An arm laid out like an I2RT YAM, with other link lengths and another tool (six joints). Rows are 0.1 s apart.
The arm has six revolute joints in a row. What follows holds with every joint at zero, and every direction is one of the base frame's. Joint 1 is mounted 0.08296 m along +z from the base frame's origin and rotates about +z. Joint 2 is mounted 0.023 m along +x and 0.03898 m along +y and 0.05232 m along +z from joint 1 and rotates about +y. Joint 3 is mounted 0.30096 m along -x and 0.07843 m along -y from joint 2 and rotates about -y. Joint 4 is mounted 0.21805 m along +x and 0.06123 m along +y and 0.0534 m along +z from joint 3 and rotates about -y. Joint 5 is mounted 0.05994 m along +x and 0.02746 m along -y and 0.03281 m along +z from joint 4 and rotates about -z. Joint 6 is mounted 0.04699 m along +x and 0.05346 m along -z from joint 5 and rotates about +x. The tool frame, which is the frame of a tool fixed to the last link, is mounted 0.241 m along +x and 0.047 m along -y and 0.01 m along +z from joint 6; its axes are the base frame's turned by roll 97.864, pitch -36.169 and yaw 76.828 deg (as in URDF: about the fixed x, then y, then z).
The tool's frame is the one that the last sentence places.
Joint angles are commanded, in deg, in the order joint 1, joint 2, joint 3, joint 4, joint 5, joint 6. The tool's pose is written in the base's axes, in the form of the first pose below.
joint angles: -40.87 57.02 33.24 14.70 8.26 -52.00
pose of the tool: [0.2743 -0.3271 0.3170 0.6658 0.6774 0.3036 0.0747]
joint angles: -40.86 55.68 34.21 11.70 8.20 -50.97
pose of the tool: [0.2702 -0.3242 0.3176 0.6599 0.6840 0.3008 0.0786]
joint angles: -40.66 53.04 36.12 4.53 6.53 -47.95
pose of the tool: [0.2674 -0.3118 0.3102 0.6363 0.7025 0.3030 0.0988]
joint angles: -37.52 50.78 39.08 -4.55 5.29 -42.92
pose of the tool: [0.2751 -0.2865 0.2981 0.5968 0.7264 0.3125 0.1360]
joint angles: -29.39 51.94 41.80 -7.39 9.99 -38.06
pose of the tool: [0.2966 -0.2658 0.3000 0.5779 0.7343 0.3163 0.1639]
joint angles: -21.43 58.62 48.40 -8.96 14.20 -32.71
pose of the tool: [0.3389 -0.2506 0.3099 0.5546 0.7435 0.3204 0.1921]
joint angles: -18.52 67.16 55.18 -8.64 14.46 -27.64
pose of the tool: [0.3836 -0.2481 0.3129 0.5283 0.7588 0.3127 0.2177]
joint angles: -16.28 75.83 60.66 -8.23 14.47 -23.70
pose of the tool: [0.4271 -0.2450 0.2977 0.4988 0.7754 0.3134 0.2276]
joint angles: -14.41 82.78 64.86 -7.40 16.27 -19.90
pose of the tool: [0.4577 -0.2472 0.2829 0.4821 0.7909 0.3000 0.2281]
